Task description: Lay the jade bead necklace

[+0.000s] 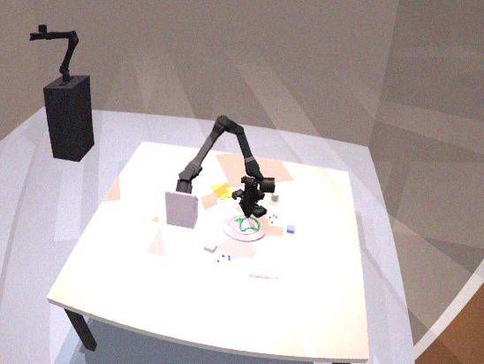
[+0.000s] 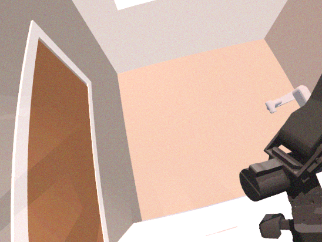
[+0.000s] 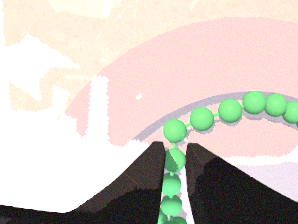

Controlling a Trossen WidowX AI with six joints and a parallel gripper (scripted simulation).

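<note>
Right now the round white bead board is 60 mm to the right of my gripper tip and 10 mm below it. Also, from my gripper tip: yellow sheet (150 mm behind, 190 mm to the left, 10 mm below); then blue block (210 mm ahead, 30 mm to the right, 10 mm below); then cream block (120 mm ahead, 190 mm to the left).
</note>
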